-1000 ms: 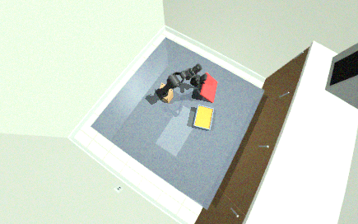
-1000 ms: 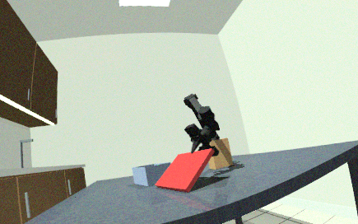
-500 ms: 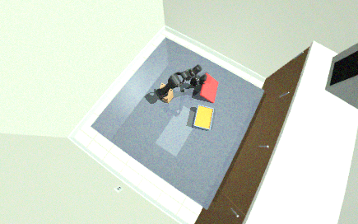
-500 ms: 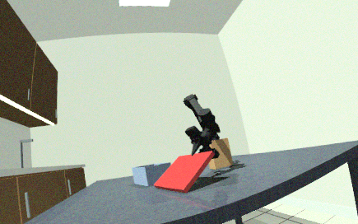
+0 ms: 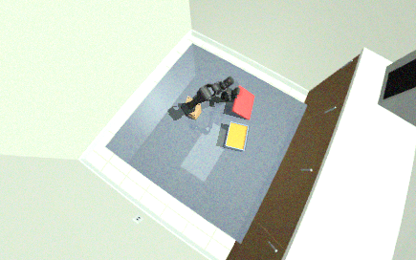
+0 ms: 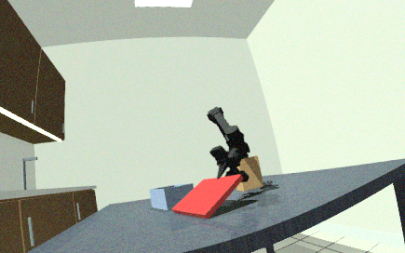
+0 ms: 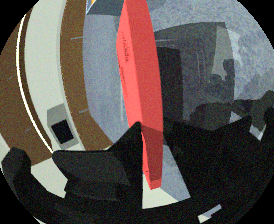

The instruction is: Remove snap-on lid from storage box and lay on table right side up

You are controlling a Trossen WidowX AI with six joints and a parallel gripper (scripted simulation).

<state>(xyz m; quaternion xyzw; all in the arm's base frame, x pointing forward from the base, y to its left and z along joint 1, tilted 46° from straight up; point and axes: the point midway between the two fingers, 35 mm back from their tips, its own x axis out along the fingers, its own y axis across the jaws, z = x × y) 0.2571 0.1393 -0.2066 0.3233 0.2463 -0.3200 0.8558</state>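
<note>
The red lid is 7 cm ahead of my gripper tip, 4 cm below it and 1 cm to the left of it. From my gripper tip the other things lie so: storage box: 29 cm to the right, 13 cm ahead, 5 cm below.
</note>
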